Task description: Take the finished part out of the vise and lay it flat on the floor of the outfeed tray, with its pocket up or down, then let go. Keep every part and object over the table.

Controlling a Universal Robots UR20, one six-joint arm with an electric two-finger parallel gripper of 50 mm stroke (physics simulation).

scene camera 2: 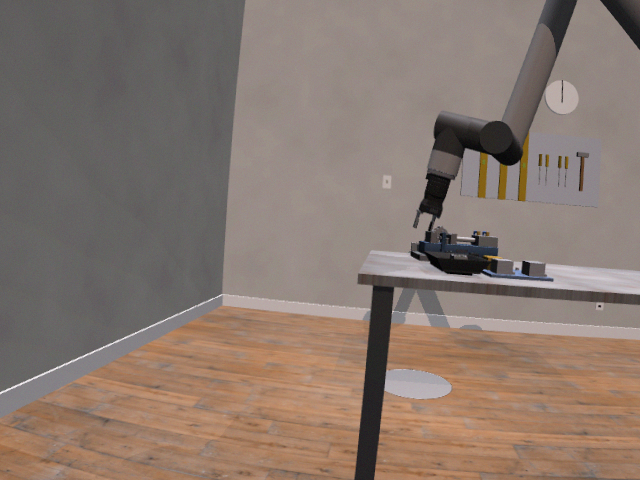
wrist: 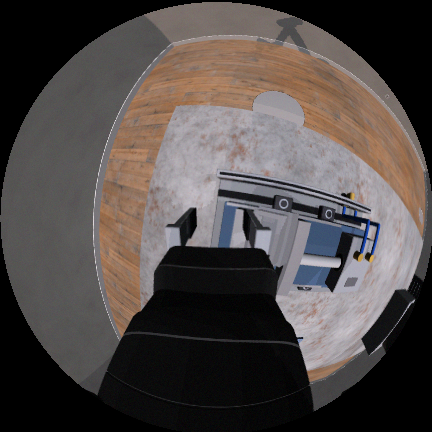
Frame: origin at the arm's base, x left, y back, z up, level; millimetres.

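Seen in the pictures: gripper, fingertip midpoint: [scene camera 2: 422, 229] [wrist: 219, 217].
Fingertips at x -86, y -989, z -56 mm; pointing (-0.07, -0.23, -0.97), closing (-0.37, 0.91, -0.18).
Observation:
Pixels of each thing's top centre, then the offset from my fingertips to it. "*": a spot on its surface instead.
- vise, top centre: [wrist: 314, 261] [scene camera 2: 458, 233] dx +0, dy +130, dz -1 mm
- finished part, top centre: [wrist: 274, 240] [scene camera 2: 439, 225] dx -5, dy +61, dz +19 mm
- dark tray with sloping walls, surface spot: [scene camera 2: 457, 266] * dx +484, dy +128, dz -77 mm
- blue plate, top centre: [scene camera 2: 511, 272] dx +342, dy +282, dz -92 mm
- long rail, top centre: [wrist: 314, 190] dx -86, dy +108, dz -50 mm
The vise [scene camera 2: 465, 249] [wrist: 301, 250] stands on the table with a blue bed. The finished part [wrist: 274, 227], light grey with a rectangular outline on its face, sits at the vise's left jaw area in the wrist view, partly hidden by a finger; in the scene view I cannot tell it from the jaws. My gripper [scene camera 2: 423, 227] [wrist: 219, 217] is open and empty, tilted above the vise's left end. Its right finger overlaps the vise in the wrist view, its left finger is over the table beside it. The dark tray with sloping walls [scene camera 2: 457, 266] is in front of the vise; the wrist view does not plainly show it.
A blue plate [scene camera 2: 522, 277] with grey blocks [scene camera 2: 501, 266] [scene camera 2: 533, 268] is right of the tray. Blue hoses with yellow ends [wrist: 365, 237] rise at the vise's right end. A long rail [wrist: 295, 186] runs along its far side. The table's left edge [scene camera 2: 364, 268] is near.

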